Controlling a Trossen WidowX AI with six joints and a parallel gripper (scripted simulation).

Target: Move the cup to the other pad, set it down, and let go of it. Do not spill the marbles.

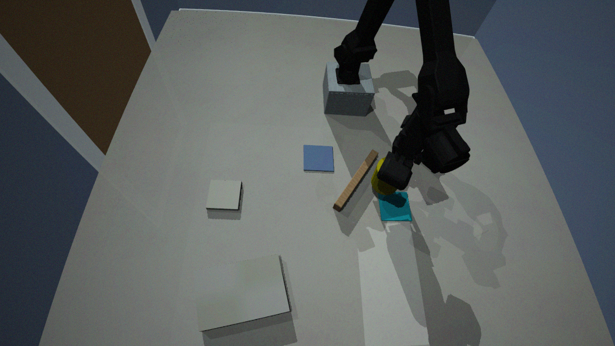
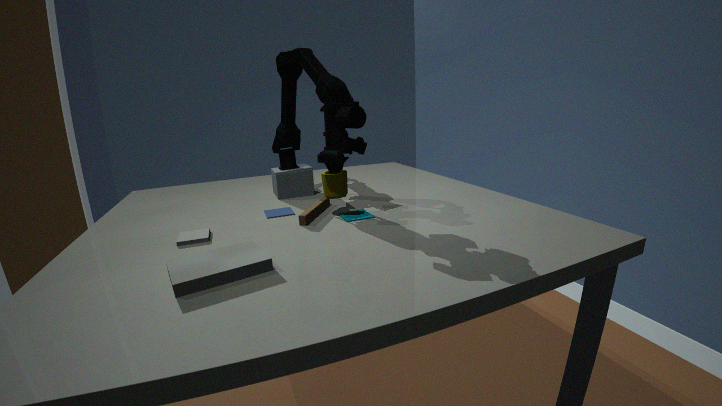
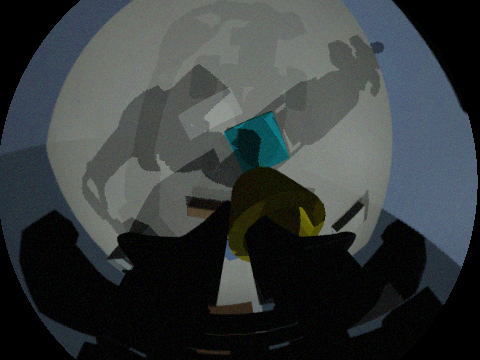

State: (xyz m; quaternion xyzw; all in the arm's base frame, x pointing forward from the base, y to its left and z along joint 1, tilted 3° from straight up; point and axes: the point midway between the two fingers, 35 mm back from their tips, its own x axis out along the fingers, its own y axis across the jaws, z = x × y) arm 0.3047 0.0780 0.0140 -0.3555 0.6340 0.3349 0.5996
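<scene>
Now: gripper tip 6 cm short of the cyan pad, 3 cm to the right of it and 9 cm above it. The rest, counted from my gripper tip: wooden bar 1 cm behind, 7 cm to the right, 8 cm below; dark yellow cup 2 cm ahead, 2 cm to the right; blue pad 8 cm behind, 16 cm to the right, 9 cm below.
</scene>
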